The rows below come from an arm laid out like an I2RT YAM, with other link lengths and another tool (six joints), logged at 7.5 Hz.
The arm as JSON. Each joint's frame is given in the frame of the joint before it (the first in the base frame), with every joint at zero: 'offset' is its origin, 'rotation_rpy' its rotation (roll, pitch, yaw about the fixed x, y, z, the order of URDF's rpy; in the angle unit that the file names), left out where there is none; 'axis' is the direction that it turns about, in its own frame. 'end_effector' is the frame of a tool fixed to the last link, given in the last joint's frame.
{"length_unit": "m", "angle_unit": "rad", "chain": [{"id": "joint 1", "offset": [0.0, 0.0, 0.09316], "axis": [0.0, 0.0, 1.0]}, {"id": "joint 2", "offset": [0.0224, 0.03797, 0.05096], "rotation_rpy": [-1.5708, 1.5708, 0.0], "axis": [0.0, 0.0, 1.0]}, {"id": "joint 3", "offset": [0.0, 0.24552, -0.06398], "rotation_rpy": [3.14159, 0.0, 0.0], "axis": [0.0, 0.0, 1.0]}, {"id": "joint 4", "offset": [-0.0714, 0.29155, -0.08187], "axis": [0.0, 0.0, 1.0]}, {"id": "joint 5", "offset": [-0.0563, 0.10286, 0.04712], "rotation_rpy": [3.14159, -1.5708, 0.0], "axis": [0.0, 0.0, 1.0]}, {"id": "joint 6", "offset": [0.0, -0.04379, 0.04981], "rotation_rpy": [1.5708, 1.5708, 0.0], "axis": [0.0, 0.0, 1.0]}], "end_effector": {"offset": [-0.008, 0.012, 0.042], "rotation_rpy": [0.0, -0.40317, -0.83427]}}
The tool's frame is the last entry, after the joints.
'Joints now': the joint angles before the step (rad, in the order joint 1, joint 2, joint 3, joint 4, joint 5, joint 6). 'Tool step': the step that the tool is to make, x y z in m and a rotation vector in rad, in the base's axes. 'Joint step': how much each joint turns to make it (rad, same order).
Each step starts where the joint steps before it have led.
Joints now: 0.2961 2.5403 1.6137 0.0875 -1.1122 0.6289
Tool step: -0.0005 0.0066 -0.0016 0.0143 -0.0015 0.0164
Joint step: 0.0106 0.0152 0.0121 0.0183 -0.0137 0.0105
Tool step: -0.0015 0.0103 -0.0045 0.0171 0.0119 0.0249
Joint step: 0.0169 0.0291 0.0260 0.0138 -0.0200 0.0185
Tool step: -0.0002 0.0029 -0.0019 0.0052 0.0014 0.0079
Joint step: 0.0046 0.0108 0.0095 0.0045 -0.0062 0.0032
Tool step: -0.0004 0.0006 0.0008 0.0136 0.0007 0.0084
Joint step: 0.0001 0.0016 -0.0017 0.0142 -0.0152 0.0078
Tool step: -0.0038 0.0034 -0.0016 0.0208 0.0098 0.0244
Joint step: 0.0060 0.0077 -0.0012 0.0134 -0.0292 0.0075
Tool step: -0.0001 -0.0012 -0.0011 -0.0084 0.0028 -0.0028
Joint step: -0.0015 -0.0002 0.0027 -0.0183 0.0059 -0.0107
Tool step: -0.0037 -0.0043 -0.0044 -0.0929 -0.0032 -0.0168
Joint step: 0.0016 -0.0179 0.0158 -0.1575 0.0800 -0.1055
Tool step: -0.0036 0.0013 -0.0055 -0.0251 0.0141 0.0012
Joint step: 0.0061 0.0072 0.0074 -0.0357 0.0183 -0.0156
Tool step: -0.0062 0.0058 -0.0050 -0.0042 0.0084 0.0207
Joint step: 0.0138 0.0092 0.0028 -0.0152 -0.0029 -0.0138
